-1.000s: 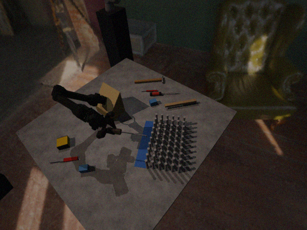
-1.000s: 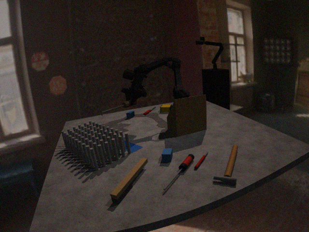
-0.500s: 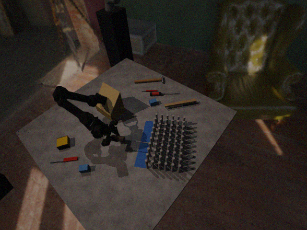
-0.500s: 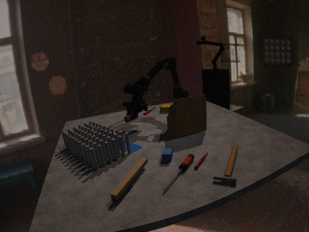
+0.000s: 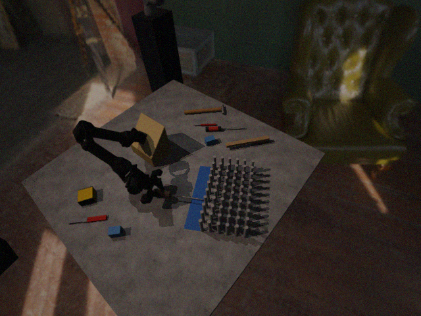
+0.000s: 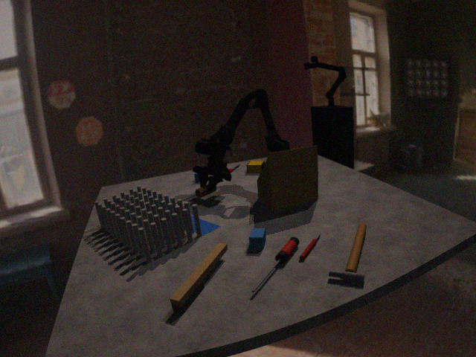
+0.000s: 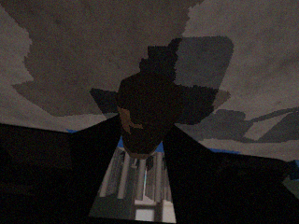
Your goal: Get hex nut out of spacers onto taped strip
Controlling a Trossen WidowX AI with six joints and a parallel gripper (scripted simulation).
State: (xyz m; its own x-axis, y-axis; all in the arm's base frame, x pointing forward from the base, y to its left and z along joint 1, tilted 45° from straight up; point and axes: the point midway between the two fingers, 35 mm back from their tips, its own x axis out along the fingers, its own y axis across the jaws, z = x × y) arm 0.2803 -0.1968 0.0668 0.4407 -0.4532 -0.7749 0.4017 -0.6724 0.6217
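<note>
Now: gripper tip 150 mm short of the blue taped strip, 110 mm to the right of it and 30 mm above it. The rest, counted from my gripper tip: brown-handled hook tool 90 mm ahead, 40 mm to the left; then yellow block 350 mm behind, 240 mm to the right, 10 mm below.
</note>
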